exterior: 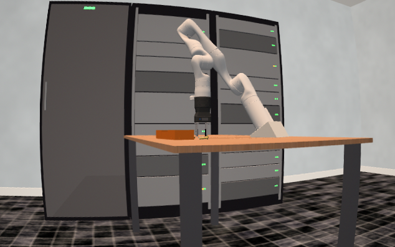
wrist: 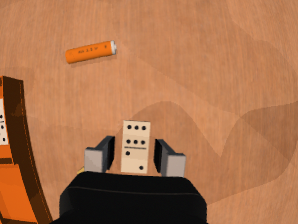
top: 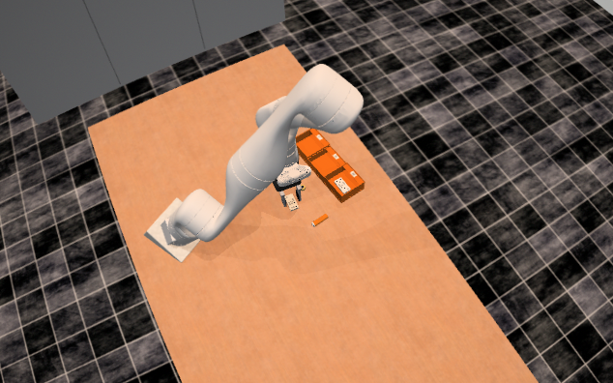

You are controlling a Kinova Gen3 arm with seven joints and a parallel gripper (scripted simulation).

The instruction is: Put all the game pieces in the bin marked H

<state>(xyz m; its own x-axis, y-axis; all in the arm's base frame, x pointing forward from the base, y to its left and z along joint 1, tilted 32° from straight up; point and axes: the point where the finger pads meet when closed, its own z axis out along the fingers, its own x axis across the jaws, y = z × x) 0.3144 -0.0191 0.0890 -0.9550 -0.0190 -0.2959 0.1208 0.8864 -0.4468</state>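
Now: the white spotted game piece 2 cm below my hand. From my hand the other things lie so: nut: 5 cm ahead, 3 cm to the left, 2 cm below; orange battery: 9 cm to the right, 4 cm ahead, 2 cm below; bin H: 15 cm ahead, 5 cm to the left, 1 cm below.
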